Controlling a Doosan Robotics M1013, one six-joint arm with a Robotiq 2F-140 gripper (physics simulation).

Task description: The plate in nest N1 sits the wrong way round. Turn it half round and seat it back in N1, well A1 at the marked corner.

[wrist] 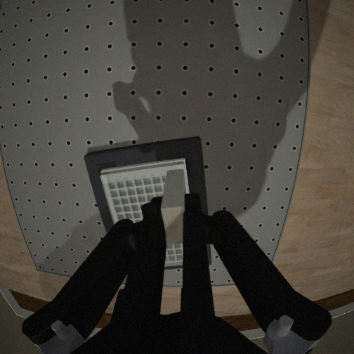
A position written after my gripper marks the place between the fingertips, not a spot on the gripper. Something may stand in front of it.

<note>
In view: my gripper (176,183) and a plate (127,187).
</note>
